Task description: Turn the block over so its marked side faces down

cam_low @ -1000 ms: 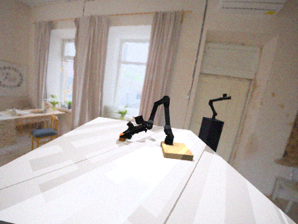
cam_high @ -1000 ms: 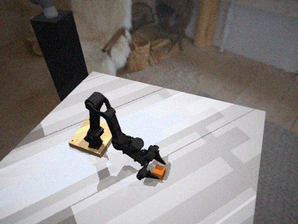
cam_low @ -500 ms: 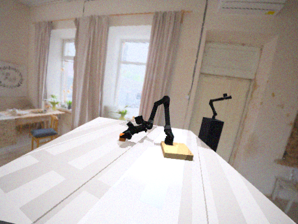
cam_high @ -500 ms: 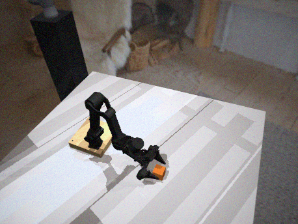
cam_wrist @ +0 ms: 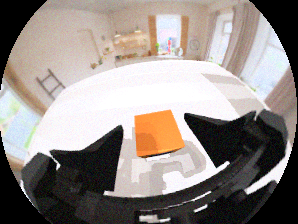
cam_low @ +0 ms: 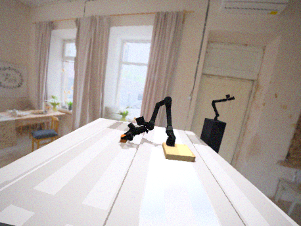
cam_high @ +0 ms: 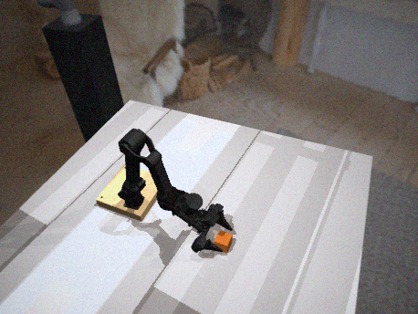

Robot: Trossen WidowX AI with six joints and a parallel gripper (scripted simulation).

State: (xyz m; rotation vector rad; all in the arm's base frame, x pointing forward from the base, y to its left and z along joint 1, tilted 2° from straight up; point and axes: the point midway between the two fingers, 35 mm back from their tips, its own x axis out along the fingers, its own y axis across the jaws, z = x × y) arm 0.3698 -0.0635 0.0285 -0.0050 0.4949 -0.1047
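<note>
Right now the orange block is 30 mm behind my gripper tip and 20 mm below it.
</note>
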